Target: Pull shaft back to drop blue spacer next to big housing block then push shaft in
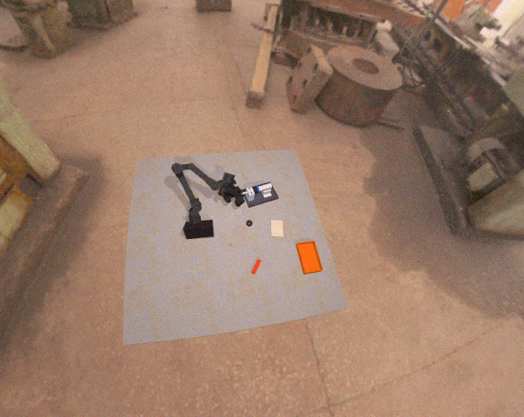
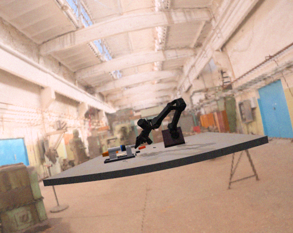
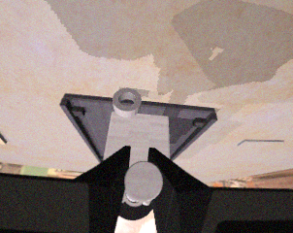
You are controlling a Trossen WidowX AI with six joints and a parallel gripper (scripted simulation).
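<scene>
Right now my gripper tip is 20 mm short of the shaft, 10 mm to the right of it and 20 mm below it. Also, from my gripper tip: black ring (30 mm ahead, 190 mm to the right, 50 mm below); blue spacer (90 mm ahead, 30 mm to the left, 20 mm above); cream card (220 mm ahead, 230 mm to the right, 50 mm below).
</scene>
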